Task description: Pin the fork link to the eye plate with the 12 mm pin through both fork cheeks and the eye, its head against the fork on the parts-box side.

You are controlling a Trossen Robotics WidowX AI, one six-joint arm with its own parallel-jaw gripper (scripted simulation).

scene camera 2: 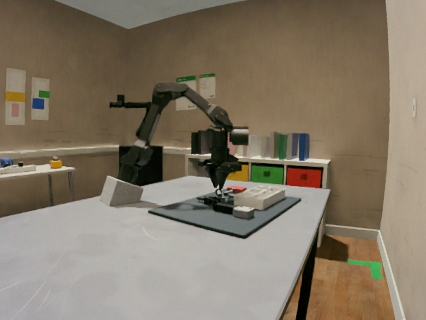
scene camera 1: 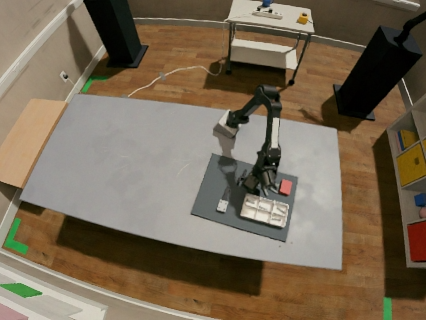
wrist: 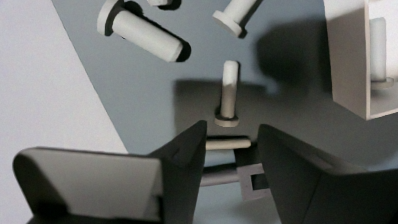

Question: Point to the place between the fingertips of my gripper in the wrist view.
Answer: At 232, 130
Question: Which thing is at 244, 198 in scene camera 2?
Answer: A white parts box.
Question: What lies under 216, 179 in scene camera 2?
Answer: My gripper.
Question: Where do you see a white parts box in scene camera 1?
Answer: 248, 211
